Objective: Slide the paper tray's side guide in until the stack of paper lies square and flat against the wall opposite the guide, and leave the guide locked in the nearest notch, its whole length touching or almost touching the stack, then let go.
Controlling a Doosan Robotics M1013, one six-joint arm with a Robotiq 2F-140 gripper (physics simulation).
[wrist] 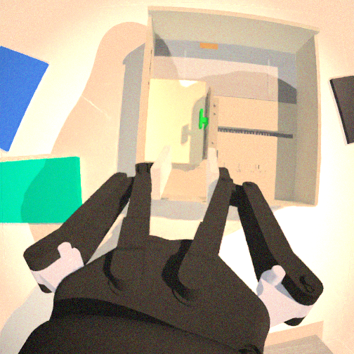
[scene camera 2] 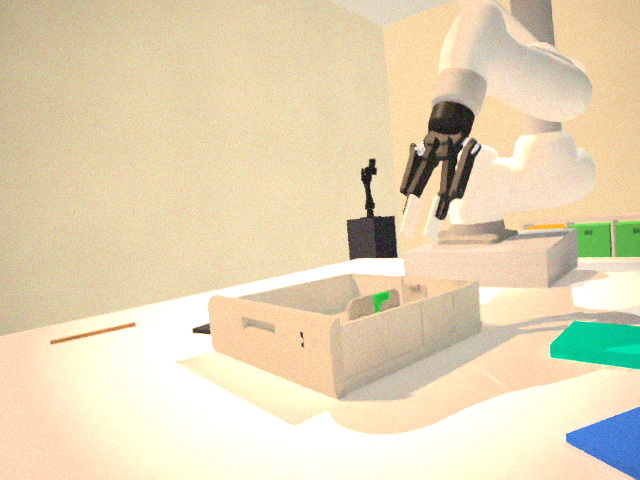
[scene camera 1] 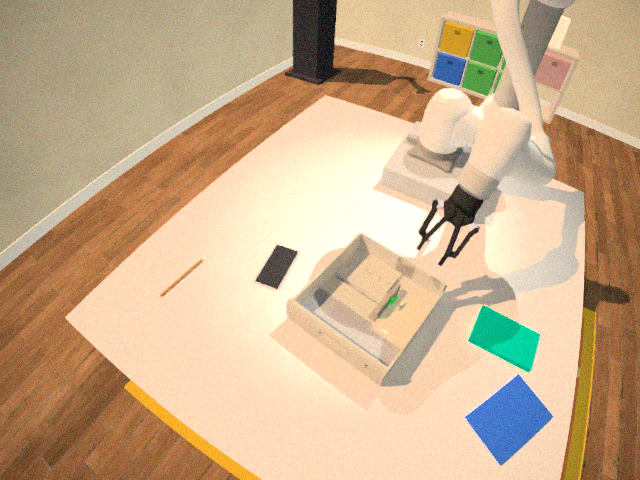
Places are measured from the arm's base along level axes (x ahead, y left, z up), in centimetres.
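Pixels of known places: gripper, fingertip midpoint: (scene camera 2: 416, 237) (scene camera 1: 422, 267); arm's base, origin of the base link: (scene camera 2: 478, 239) (scene camera 1: 435, 152).
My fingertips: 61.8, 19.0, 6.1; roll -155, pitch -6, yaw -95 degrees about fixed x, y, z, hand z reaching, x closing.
Ahead of a thing's pixels: the offset from my fingertips to its middle, as dx, dy, dz.
The beige paper tray {+9.9, -8.3, -11.5} (scene camera 1: 336, 335) (scene camera 2: 273, 348) (wrist: 307, 125) stands on the table. Inside it, the upright side guide {+7.1, -3.3, -11.9} (scene camera 1: 385, 305) (scene camera 2: 360, 308) (wrist: 213, 125) bears a green lever {+7.2, -2.3, -11.9} (scene camera 1: 392, 300) (scene camera 2: 381, 299) (wrist: 202, 120). The pale yellow paper stack {+8.0, +1.5, -13.3} (scene camera 1: 413, 312) (wrist: 170, 110) lies between the guide and the wall opposite. In the wrist view it looks flat and about square, its edges at or very near both; exact contact and the guide's notch cannot be told. My gripper (scene camera 1: 429, 256) (scene camera 2: 419, 224) (wrist: 188, 158) is part open and empty, above the tray's arm-side end, apart from the guide.
A teal block {-4.6, +30.8, -15.3} (scene camera 1: 504, 338) (scene camera 2: 594, 344) (wrist: 42, 190) and a blue sheet {+16.7, +40.1, -15.8} (scene camera 1: 509, 419) (scene camera 2: 615, 439) (wrist: 20, 95) lie beside the tray. A dark slab {+12.8, -38.6, -15.8} (scene camera 1: 277, 266) (wrist: 345, 107) and a thin wooden stick {+34.1, -59.2, -15.9} (scene camera 1: 181, 277) (scene camera 2: 93, 333) lie on the other side.
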